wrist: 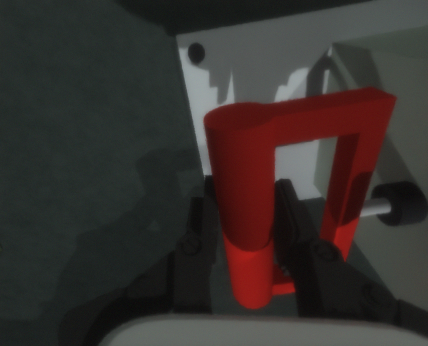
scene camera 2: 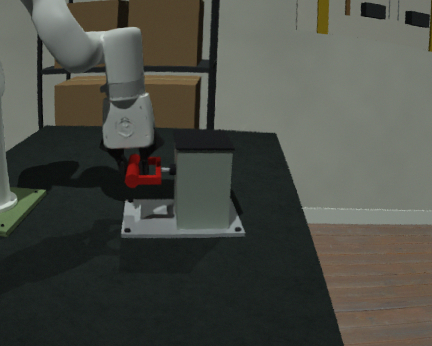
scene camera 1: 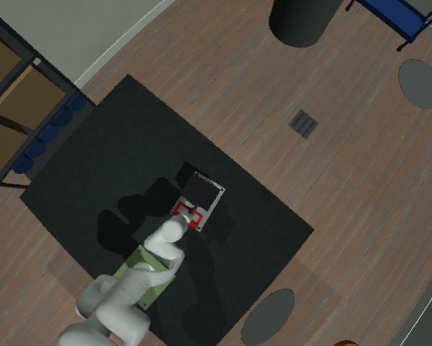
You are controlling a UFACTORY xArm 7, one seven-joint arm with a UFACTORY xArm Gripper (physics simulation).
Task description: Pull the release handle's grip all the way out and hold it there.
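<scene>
The red release handle (scene camera 1: 199, 221) (scene camera 2: 149, 179) is a frame with a thick round grip (wrist: 245, 165) on the side away from the housing. A short pale rod (scene camera 2: 166, 170) (wrist: 376, 207) joins it to a black collar (wrist: 400, 204) on the pale grey-green housing (scene camera 2: 204, 190), which has a black top. My gripper (scene camera 2: 134, 167) (wrist: 243, 195) points down and is shut on the grip, one black finger on its outer side and one inside the red frame. In scene camera 1 the arm hides the fingers.
The housing stands on a light base plate (scene camera 2: 182, 233) (wrist: 270, 40) with dark bolts, on a dark mat (scene camera 1: 125, 115) (scene camera 2: 225, 290). The arm's green mounting plate (scene camera 1: 145, 302) (scene camera 2: 22, 210) is nearby. A shelf rack (scene camera 2: 212, 70) with boxes stands behind the mat.
</scene>
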